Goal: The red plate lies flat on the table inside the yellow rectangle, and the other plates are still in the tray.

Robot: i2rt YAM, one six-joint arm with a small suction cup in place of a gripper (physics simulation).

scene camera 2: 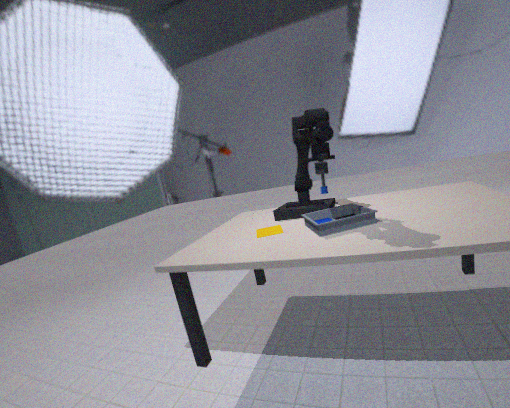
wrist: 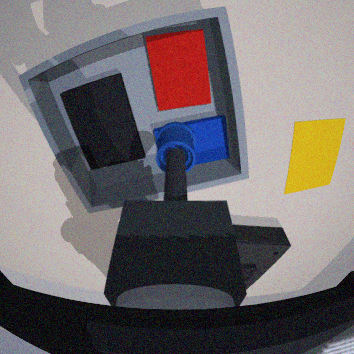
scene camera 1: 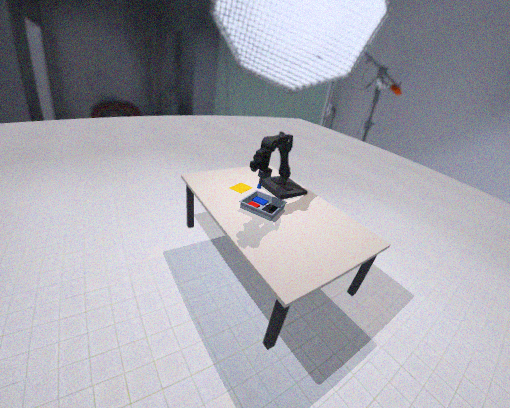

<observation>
The suction cup [wrist: 177, 132] holds nothing. The cup is 15 cm from the middle of a red plate [wrist: 178, 63], above it. A black plate [wrist: 99, 111] sits on a grey tray. A blue plate [wrist: 210, 133] sits on the grey tray. Further things: a yellow rectangle [wrist: 315, 143].
Scene camera 2 does not show the red plate, which is hidden by a grey tray.
</observation>
